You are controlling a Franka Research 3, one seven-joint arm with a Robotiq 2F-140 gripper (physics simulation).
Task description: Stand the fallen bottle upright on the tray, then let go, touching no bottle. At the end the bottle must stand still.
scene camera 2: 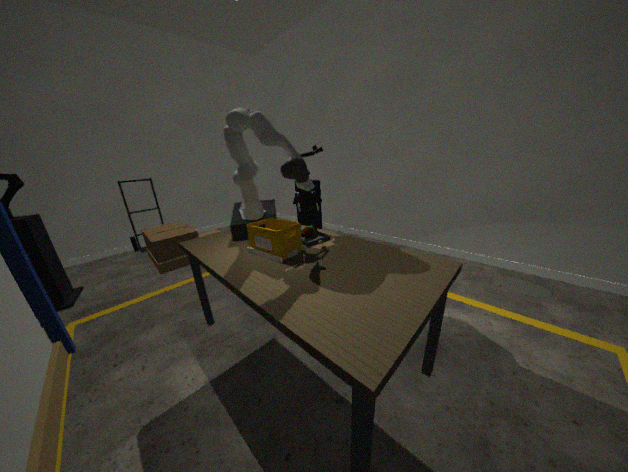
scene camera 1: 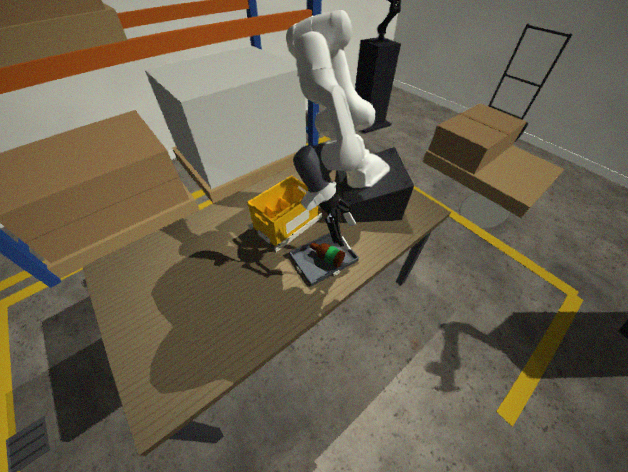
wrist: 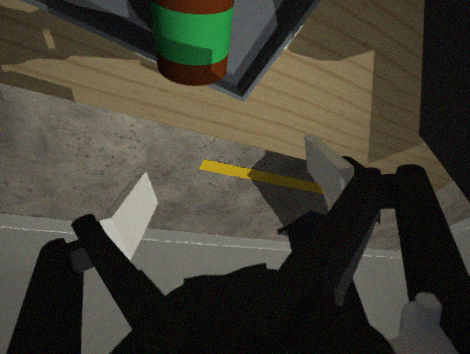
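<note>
A brown bottle with a green band (scene camera 1: 331, 254) (scene camera 2: 308, 231) (wrist: 192, 35) lies on its side on the grey tray (scene camera 1: 307, 273) (scene camera 2: 320, 239) (wrist: 255, 35). In scene camera 1 its neck points to the upper left, towards the crate, and its base lies near the tray's right front corner. In the wrist view its neck is cut off by the top edge. My gripper (scene camera 1: 349, 230) (wrist: 227, 171) is open and empty. It is above the tray's right end in scene camera 1, with the fingers apart from the bottle. In the wrist view the bottle's base is ahead of the fingertips.
A yellow crate (scene camera 1: 261, 221) (scene camera 2: 274, 242) with dividers stands beside the tray on the wooden table (scene camera 1: 203, 324) (scene camera 2: 345, 309). The black robot base block (scene camera 1: 380, 205) stands at the table's far end. The table's long edge runs close to the tray.
</note>
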